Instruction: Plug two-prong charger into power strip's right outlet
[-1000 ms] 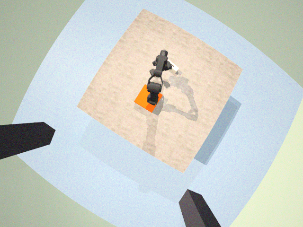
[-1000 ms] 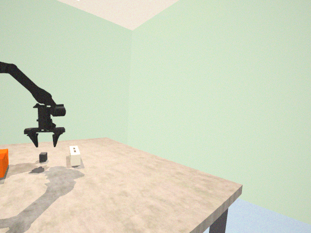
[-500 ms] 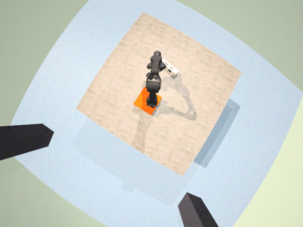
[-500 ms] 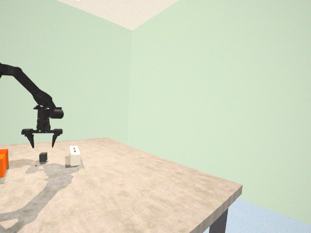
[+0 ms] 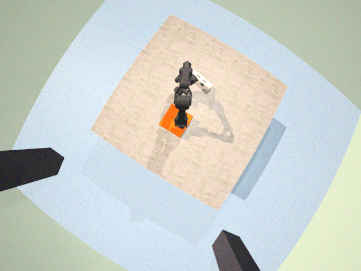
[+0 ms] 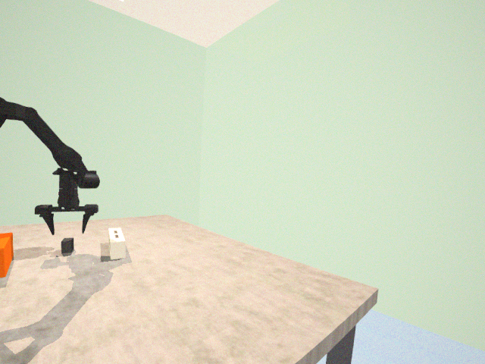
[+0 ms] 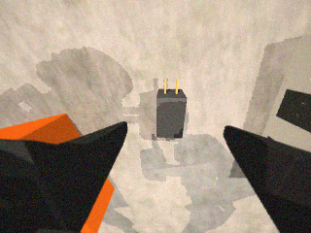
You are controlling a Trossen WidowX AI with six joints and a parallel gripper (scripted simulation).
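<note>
My gripper tip is now 20 mm to the right of the charger and 40 mm above it.
</note>
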